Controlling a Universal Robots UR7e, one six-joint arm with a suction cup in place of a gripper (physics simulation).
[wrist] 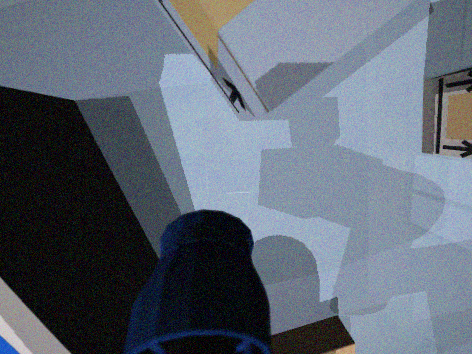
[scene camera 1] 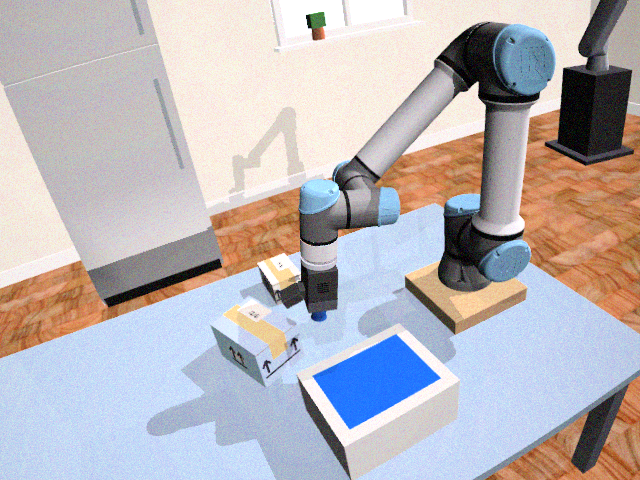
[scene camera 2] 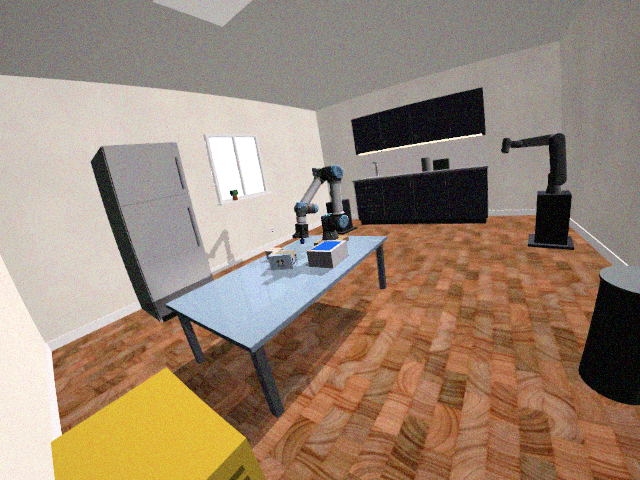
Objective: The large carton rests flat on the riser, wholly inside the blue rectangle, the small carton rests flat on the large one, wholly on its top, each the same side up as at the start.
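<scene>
The large carton (scene camera 1: 238,345) (scene camera 2: 281,261) (wrist: 310,40) stands on the table left of the riser, tape and label on top, side arrows pointing up. The small carton (scene camera 1: 269,272) (wrist: 460,117) stands on the table behind it, tape and label on top, partly hidden by the wrist in scene camera 1. The whitish riser (scene camera 1: 403,421) (scene camera 2: 338,256) (wrist: 30,315) has the blue rectangle (scene camera 1: 376,379) (scene camera 2: 327,246) on top, with no carton on it. My gripper (scene camera 1: 318,317) (scene camera 2: 302,241) (wrist: 206,222), a blue suction cup, is open and hangs above the table, apart from both cartons.
My arm's wooden base block (scene camera 1: 465,310) stands on the table (scene camera 1: 558,341) (scene camera 2: 248,294) to the right, behind the riser. A fridge (scene camera 1: 118,155) (scene camera 2: 149,217) stands beyond the table. A yellow block (scene camera 2: 149,423) is near scene camera 2.
</scene>
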